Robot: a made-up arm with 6 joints. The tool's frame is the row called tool. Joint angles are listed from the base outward.
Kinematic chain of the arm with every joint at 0, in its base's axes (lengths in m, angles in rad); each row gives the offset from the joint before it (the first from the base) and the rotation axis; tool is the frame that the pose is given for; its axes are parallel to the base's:
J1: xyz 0 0 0.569 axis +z
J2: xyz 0 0 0 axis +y
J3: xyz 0 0 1.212 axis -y
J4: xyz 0 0 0 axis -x
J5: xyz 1.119 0 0 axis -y
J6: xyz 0 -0.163 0 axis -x
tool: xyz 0 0 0
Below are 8 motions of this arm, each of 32 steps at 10 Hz.
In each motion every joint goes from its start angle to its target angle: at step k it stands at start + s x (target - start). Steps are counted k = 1, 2, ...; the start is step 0. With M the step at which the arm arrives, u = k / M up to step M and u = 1 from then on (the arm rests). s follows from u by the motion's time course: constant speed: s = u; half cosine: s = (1 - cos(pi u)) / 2; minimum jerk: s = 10 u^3 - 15 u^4 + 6 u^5.
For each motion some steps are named. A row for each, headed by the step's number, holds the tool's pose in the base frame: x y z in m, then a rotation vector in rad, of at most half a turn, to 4 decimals.
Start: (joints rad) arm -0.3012 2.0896 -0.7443 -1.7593 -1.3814 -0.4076
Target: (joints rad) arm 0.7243 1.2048 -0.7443 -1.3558 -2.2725 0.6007
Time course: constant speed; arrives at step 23
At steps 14, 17, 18, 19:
14: 0.3332 0.1017 -0.1371 -1.5984 -1.9754 0.2928
17: 0.3918 0.1727 -0.0927 -1.5002 -2.1117 0.0005
18: 0.4074 0.1997 -0.0760 -1.4577 -2.1429 -0.0964
19: 0.4208 0.2281 -0.0582 -1.4111 -2.1667 -0.1918

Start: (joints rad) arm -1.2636 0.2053 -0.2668 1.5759 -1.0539 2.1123
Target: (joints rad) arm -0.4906 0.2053 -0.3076 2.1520 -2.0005 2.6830
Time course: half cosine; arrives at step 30
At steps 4, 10, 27, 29, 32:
4: 0.4446 -1.2398 1.3899 1.1009 -2.3239 -1.3968
10: 0.6513 -1.1405 1.3793 0.9112 -2.1017 -1.4195
27: 1.1688 -0.5528 1.3273 0.2951 -1.7673 -1.0792
29: 1.1780 -0.5311 1.3254 0.2806 -1.7681 -1.0642
32: 1.1791 -0.5284 1.3252 0.2787 -1.7683 -1.0623

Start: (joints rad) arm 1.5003 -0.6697 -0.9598 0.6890 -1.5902 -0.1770
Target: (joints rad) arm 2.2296 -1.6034 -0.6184 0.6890 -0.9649 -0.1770
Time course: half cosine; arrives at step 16
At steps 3, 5, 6, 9, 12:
3: 0.1285 0.2934 1.3558 -1.4454 0.7860 0.5747
5: 0.1081 0.1984 1.4399 -1.2852 0.5967 0.7730
6: 0.1072 0.1290 1.4848 -1.1760 0.4827 0.8934
9: 0.1860 -0.1341 1.5777 -0.7581 0.1327 1.2644
12: 0.3686 -0.3586 1.5687 -0.3171 -0.1266 1.5351

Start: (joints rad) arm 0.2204 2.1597 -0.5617 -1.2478 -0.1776 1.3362
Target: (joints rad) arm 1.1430 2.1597 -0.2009 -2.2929 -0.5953 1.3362
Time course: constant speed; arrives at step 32
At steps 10, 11, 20, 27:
10: -0.0342 -0.0184 -0.5323 -0.1825 2.6257 -0.0273
11: -0.0321 -0.0123 -0.5442 -0.1868 2.6054 -0.0454
20: -0.0229 0.0522 -0.6544 -0.1916 2.4007 -0.1419
27: -0.0302 0.1127 -0.7425 -0.1575 2.2322 -0.1385

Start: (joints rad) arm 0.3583 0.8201 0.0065 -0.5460 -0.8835 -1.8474
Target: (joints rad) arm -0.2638 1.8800 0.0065 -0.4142 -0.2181 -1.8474
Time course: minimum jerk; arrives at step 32
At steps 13, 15, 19, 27, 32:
13: 1.4925 0.0872 -0.0138 1.6203 1.2756 -1.7589
15: 1.4169 -0.0258 -0.1872 1.6235 1.2065 -1.8654
19: 1.1790 -0.2168 -0.5052 1.6102 1.0850 -2.0721
27: 0.7419 -0.3393 -0.8236 1.5657 0.9750 -2.3201
32: 0.6932 -0.3418 -0.8484 1.5602 0.9673 -2.3435

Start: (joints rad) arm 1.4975 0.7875 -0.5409 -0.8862 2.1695 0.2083
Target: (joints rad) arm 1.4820 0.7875 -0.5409 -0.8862 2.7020 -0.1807
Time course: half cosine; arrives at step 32
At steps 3, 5, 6, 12, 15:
3: 0.1767 0.9945 0.3076 0.2212 -0.7241 0.4486
5: 0.1773 0.9944 0.3076 0.2407 -0.7397 0.4482
6: 0.1777 0.9943 0.3076 0.2538 -0.7502 0.4480
12: 0.1811 0.9937 0.3076 0.3685 -0.8455 0.4510
15: 0.1833 0.9933 0.3076 0.4397 -0.9071 0.4571

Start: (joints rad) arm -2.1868 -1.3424 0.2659 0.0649 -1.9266 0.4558
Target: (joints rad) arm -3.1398 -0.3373 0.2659 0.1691 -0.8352 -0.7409
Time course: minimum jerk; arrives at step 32
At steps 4, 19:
4: 0.5833 1.0733 1.9809 0.1230 0.6419 -2.1356
19: 0.0465 0.1850 2.4332 0.4133 -0.3569 -2.9430

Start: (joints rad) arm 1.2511 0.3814 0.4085 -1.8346 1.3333 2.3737
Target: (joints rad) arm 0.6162 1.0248 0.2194 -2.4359 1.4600 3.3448
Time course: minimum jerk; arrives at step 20
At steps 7, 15, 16, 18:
7: 0.7081 1.5397 1.2775 -1.0293 0.5494 -0.0391
15: 1.2916 1.1996 0.4435 -1.5681 1.6348 0.1333
16: 1.3164 1.1584 0.3880 -1.5739 1.7184 0.1711
18: 1.3402 1.1121 0.3284 -1.5743 1.8087 0.2163

